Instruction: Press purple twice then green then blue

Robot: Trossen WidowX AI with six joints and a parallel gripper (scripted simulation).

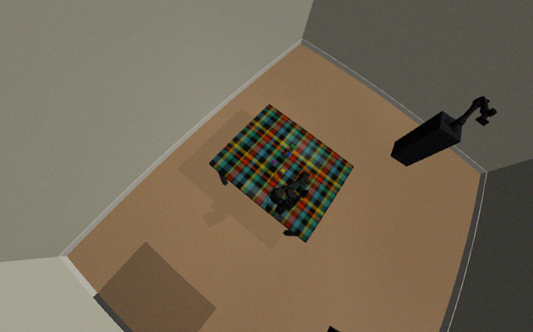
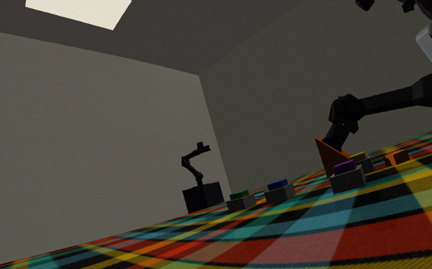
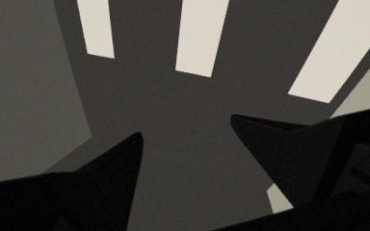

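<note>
Right now my gripper tip is 520 mm above the purple button, 300 mm short of it and 290 mm to the left of it. From my gripper tip the other things lie so: blue button: 520 mm below, 430 mm to the right, 220 mm ahead; orange block: 540 mm below, 210 mm ahead, 190 mm to the right; yellow button: 520 mm below, 260 mm to the right, 180 mm ahead.
</note>
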